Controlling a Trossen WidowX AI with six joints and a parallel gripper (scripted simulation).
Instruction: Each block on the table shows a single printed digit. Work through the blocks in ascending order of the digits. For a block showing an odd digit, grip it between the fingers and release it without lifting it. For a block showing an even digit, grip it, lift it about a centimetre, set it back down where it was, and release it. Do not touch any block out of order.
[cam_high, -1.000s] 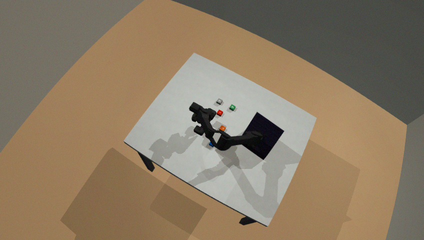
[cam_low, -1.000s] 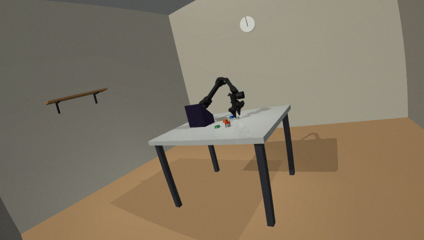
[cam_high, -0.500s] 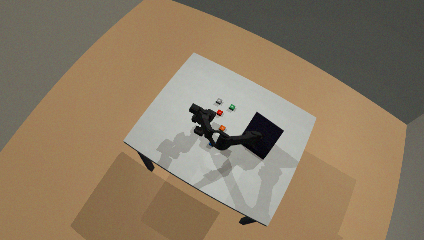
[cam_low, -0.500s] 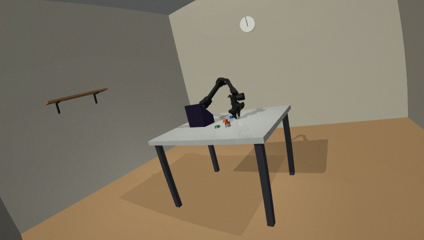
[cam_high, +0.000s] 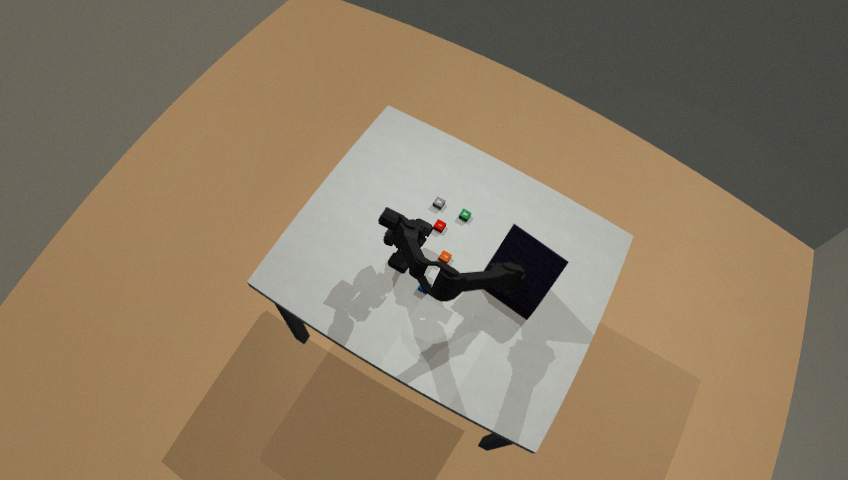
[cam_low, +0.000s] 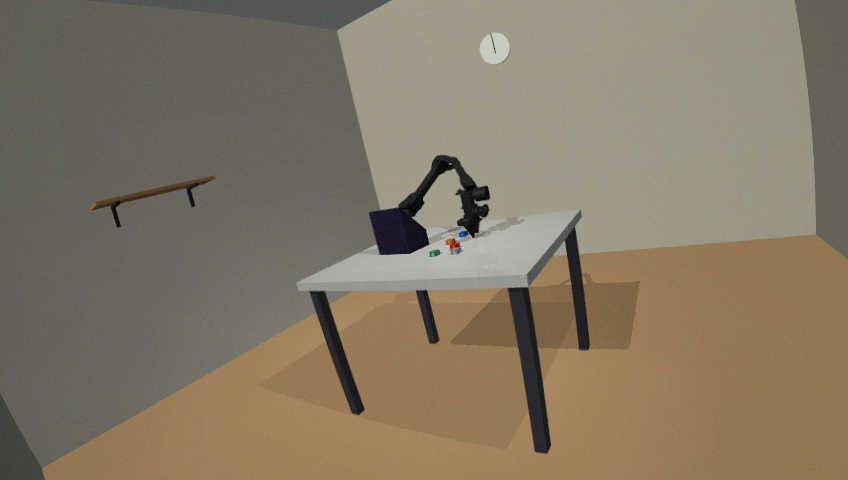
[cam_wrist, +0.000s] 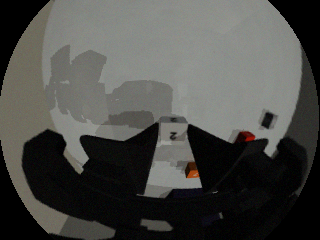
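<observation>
Right now my gripper tip is 1 cm past the white block. Also, from my gripper tip: red block (15 cm to the right); then blue block (11 cm behind, 5 cm to the left); then orange block (9 cm behind, 8 cm to the right).
</observation>
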